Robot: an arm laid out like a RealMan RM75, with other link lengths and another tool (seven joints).
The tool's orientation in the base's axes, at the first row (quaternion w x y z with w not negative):
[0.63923, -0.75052, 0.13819, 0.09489]
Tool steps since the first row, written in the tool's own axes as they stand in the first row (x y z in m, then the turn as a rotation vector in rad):
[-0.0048, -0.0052, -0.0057, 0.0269, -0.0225, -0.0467]
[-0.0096, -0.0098, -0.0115, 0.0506, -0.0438, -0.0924]
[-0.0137, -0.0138, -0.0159, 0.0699, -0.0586, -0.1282]
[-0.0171, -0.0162, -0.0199, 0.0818, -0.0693, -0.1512]
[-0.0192, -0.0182, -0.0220, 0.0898, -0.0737, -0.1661]
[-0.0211, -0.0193, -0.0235, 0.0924, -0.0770, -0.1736]
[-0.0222, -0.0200, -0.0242, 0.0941, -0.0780, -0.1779]
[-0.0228, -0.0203, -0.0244, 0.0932, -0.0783, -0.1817]
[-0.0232, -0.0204, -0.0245, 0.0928, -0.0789, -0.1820]
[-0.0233, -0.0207, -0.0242, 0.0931, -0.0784, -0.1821]
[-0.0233, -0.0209, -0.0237, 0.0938, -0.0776, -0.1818]
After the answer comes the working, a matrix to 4 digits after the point.
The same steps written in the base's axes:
[-0.0030, -0.0045, 0.0073, 0.0312, -0.0451, 0.0201]
[-0.0062, -0.0091, 0.0141, 0.0590, -0.0891, 0.0400]
[-0.0089, -0.0125, 0.0199, 0.0808, -0.1239, 0.0535]
[-0.0115, -0.0158, 0.0239, 0.0948, -0.1461, 0.0635]
[-0.0129, -0.0174, 0.0267, 0.1033, -0.1608, 0.0675]
[-0.0144, -0.0186, 0.0286, 0.1066, -0.1679, 0.0710]
[-0.0152, -0.0191, 0.0297, 0.1084, -0.1722, 0.0721]
[-0.0157, -0.0192, 0.0302, 0.1075, -0.1758, 0.0733]
[-0.0160, -0.0192, 0.0305, 0.1073, -0.1760, 0.0740]
[-0.0160, -0.0189, 0.0307, 0.1074, -0.1762, 0.0735]
[-0.0159, -0.0183, 0.0308, 0.1078, -0.1761, 0.0724]

The tool's axes in the first row as the columns of a matrix, in the base's axes (rounded; the answer above uses it unrounded):
[0.9438, -0.3287, 0.0342]
[-0.0861, -0.1446, 0.9857]
[-0.3191, -0.9333, -0.1648]

